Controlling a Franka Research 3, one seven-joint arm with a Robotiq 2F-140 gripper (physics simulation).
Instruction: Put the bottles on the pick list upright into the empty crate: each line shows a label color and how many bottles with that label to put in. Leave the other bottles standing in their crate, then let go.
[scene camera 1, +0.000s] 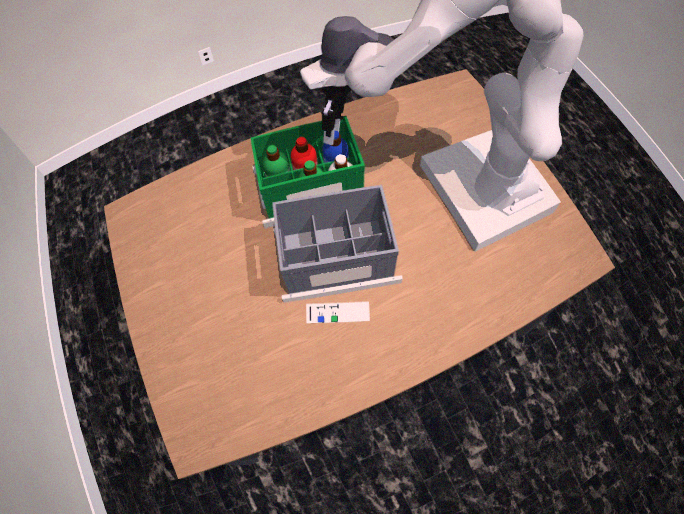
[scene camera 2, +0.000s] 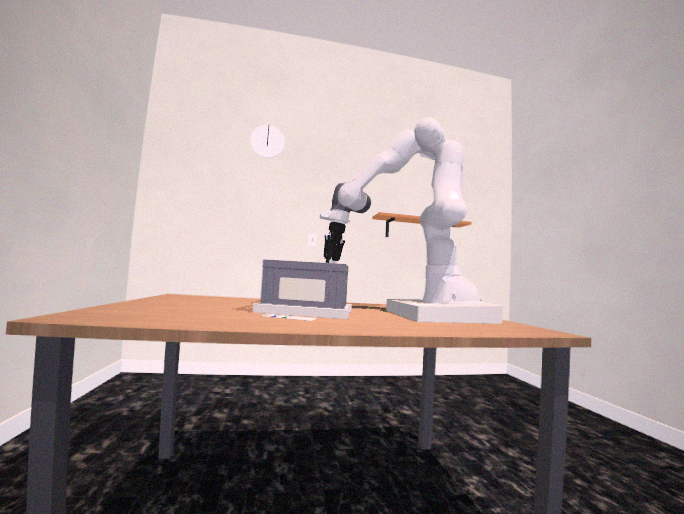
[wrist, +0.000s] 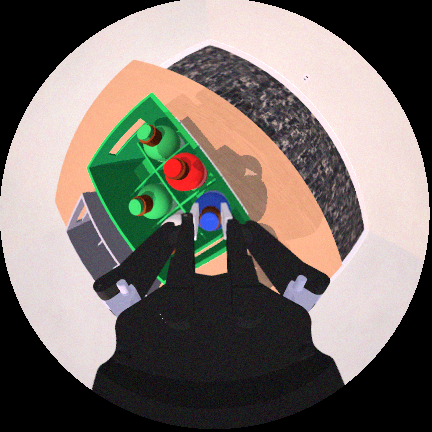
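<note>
The blue bottle (scene camera 1: 335, 150) (wrist: 214, 199) stands upright in the green crate (scene camera 1: 353, 179) (wrist: 100, 175). My gripper (scene camera 1: 331, 138) (scene camera 2: 332, 260) (wrist: 209, 210) points down and is shut on its neck. Two green bottles, one (scene camera 1: 274, 164) (wrist: 162, 142) at the back left and one (scene camera 1: 310, 167) (wrist: 157, 201) in the front row, stand there with a red bottle (scene camera 1: 303, 156) (wrist: 192, 172) and a white-capped bottle (scene camera 1: 340, 161). The grey crate (scene camera 1: 293, 279) (scene camera 2: 269, 281) has empty compartments. The pick list (scene camera 1: 353, 311) (scene camera 2: 301, 317) shows blue 1 and green 1.
A low white strip (scene camera 1: 342, 288) (scene camera 2: 301, 310) runs along the grey crate's front. The grey crate stands directly in front of the green crate, whose walls and dividers surround the bottles. The robot's white base (scene camera 1: 475, 234) (scene camera 2: 458, 313) is at the right.
</note>
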